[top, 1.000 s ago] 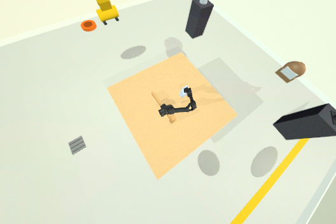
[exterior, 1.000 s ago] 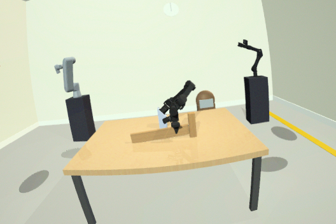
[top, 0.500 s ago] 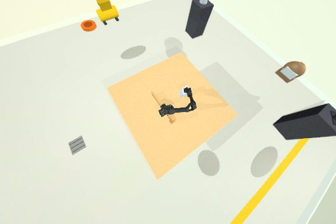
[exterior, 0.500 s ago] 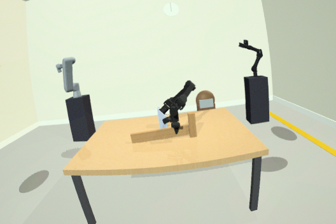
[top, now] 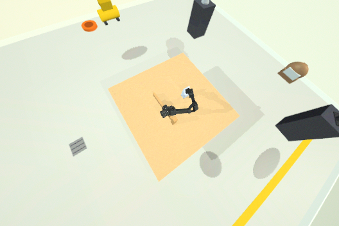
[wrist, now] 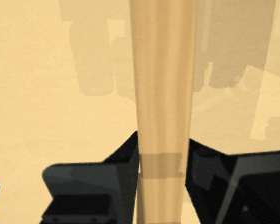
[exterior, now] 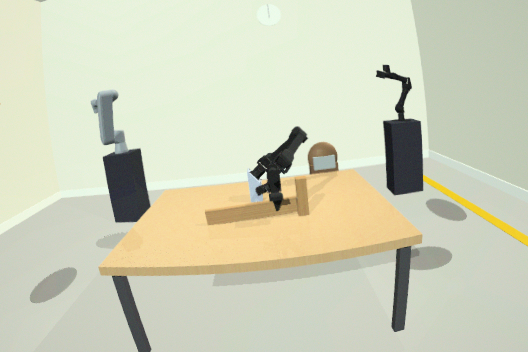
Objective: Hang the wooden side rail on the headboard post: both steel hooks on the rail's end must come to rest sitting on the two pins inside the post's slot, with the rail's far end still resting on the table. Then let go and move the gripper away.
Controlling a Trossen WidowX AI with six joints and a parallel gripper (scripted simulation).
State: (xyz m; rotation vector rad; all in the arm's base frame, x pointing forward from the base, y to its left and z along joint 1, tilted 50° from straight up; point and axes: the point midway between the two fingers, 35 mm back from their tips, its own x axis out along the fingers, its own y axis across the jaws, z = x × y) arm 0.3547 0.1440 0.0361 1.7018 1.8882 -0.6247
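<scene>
Right now the headboard post is 10 mm behind my gripper tip, 120 mm to the left of it and 50 mm above it.
</scene>
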